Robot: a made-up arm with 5 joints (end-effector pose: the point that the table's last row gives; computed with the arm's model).
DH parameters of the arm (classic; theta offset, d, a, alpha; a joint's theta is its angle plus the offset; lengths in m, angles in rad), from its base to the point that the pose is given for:
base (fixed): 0 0 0.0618 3.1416
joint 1: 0 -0.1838 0.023 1.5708
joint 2: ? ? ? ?
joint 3: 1.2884 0 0.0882 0
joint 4: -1.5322 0.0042 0 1.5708
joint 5: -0.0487 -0.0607 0 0
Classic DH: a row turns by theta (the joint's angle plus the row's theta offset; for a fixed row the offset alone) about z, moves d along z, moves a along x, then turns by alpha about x.
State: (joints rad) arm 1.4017 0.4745 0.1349 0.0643 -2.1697
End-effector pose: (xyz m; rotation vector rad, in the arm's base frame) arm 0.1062 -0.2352 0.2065 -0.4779 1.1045 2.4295
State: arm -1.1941 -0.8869 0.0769 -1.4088 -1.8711
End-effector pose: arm 0.0426 -0.0371 0.4135 -2.5191 0.0349 -0.3003
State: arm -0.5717 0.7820 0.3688 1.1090 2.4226
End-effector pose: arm 0.1827 0.0828 0.1324 0.7863 0.6226 2.7819
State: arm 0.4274 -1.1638 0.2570 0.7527 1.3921
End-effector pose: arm 0.0819 -0.0046 0.3517 -1.3723 -1.1220 0.6714
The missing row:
joint 2: -1.327 0 0.1438 0
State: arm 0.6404 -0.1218 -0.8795 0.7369 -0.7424
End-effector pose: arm 0.1796 -0.0825 0.4185 0.1473 -1.9505 -0.9822
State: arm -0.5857 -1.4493 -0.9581 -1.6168 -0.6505
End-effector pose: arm -0.1218 -0.1168 0.2448 -0.4125 0.5513 -0.1090
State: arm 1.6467 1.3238 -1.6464 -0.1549 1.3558
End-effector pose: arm 0.0430 -0.3027 0.2433 -2.0459 -0.1927 -0.2113
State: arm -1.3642 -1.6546 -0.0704 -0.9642 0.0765
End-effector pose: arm 0.0186 -0.1855 0.3198 -1.3242 1.6777 0.8576
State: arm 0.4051 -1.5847 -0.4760 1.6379 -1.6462
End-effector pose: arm -0.0341 0.0457 0.3176 1.3602 -1.8083 -1.2692
